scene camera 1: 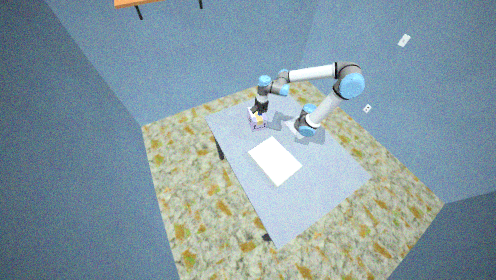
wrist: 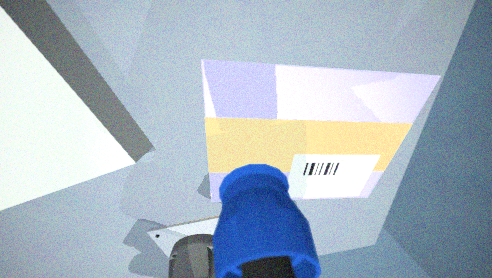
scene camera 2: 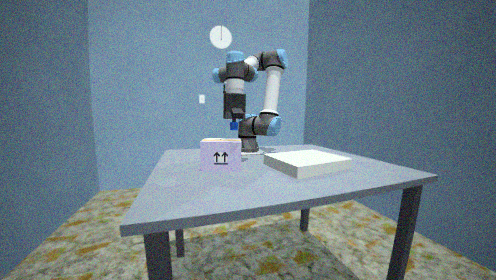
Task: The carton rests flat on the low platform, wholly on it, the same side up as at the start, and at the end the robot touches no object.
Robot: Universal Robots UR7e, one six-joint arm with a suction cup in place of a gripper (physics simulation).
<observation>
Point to a low white platform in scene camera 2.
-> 298, 164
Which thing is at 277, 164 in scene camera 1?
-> A low white platform.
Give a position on a lilac carton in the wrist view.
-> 332, 132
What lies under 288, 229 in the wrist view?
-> My suction cup.
</observation>
